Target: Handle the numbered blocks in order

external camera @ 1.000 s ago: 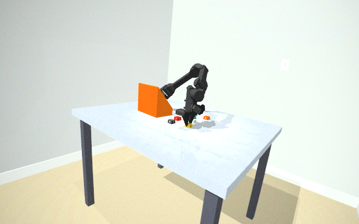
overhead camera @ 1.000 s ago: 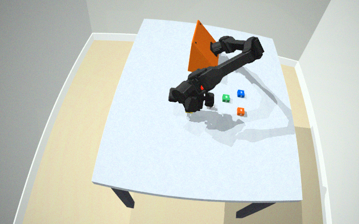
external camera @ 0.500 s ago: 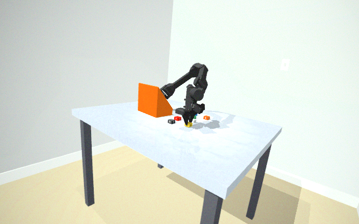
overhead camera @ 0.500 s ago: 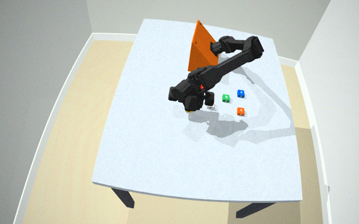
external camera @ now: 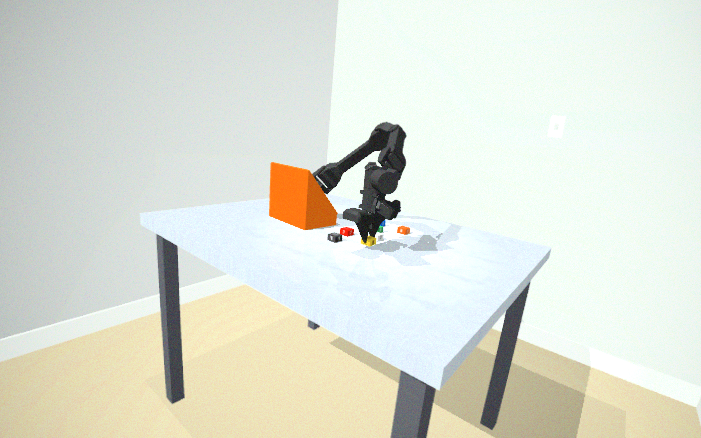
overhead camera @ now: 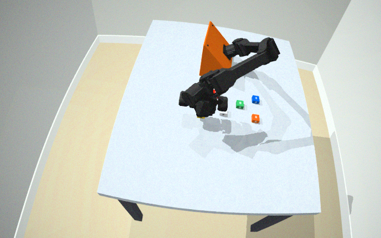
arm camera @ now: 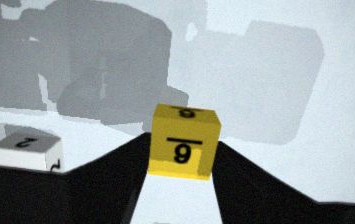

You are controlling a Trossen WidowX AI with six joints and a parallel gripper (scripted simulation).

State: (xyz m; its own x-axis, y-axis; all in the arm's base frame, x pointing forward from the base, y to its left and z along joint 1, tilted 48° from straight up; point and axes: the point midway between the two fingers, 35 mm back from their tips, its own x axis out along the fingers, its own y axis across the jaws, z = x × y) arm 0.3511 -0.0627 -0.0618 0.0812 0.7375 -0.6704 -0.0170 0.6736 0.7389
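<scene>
My gripper tip is now 130 mm past the red block, 50 mm to the right of it and 10 mm above it. From my gripper tip the other things lie so: yellow block right at my gripper tip; then white block 40 mm behind, 90 mm to the left, 10 mm below; then black block 110 mm behind, 30 mm to the right, 10 mm below.
</scene>
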